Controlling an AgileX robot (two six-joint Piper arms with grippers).
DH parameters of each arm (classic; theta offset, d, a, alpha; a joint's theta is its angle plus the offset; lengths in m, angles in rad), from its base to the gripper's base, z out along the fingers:
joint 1: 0 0.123 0 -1.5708
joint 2: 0.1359 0 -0.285 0
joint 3: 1.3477 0 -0.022 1.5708
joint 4: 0 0.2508 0 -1.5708
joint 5: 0 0 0.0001 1.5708
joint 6: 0 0.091 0 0
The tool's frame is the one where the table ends.
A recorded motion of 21 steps. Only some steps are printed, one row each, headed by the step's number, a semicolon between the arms.
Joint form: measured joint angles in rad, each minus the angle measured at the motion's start. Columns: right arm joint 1, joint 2, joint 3, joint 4, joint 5, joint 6; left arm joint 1, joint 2, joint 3, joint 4, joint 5, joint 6.
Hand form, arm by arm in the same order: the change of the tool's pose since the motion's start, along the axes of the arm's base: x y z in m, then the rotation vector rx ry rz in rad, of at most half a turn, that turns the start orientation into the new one. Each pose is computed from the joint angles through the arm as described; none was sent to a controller.
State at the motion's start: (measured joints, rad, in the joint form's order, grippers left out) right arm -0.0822 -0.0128 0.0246 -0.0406 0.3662 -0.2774; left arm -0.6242 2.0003 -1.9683 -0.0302 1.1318 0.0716
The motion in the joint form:
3: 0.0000 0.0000 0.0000 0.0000 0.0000 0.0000; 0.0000 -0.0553 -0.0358 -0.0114 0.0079 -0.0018
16: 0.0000 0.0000 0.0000 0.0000 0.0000 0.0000; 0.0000 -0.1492 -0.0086 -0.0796 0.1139 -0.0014
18: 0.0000 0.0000 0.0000 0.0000 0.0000 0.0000; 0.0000 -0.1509 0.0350 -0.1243 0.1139 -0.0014
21: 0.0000 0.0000 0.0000 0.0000 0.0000 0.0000; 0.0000 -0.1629 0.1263 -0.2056 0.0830 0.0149
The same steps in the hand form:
3: 0.0000 0.0000 0.0000 0.0000 0.0000 0.0000; -0.0097 0.0058 0.0345 -0.0585 -0.0603 0.0001
16: 0.0000 0.0000 0.0000 0.0000 0.0000 0.0000; -0.0388 0.0194 0.0612 -0.0893 0.0101 -0.0173
18: 0.0000 0.0000 0.0000 0.0000 0.0000 0.0000; -0.0418 0.0168 0.0499 -0.1009 0.0700 -0.0232
21: 0.0000 0.0000 0.0000 0.0000 0.0000 0.0000; -0.0479 0.0130 0.0311 -0.1343 0.1511 -0.0393

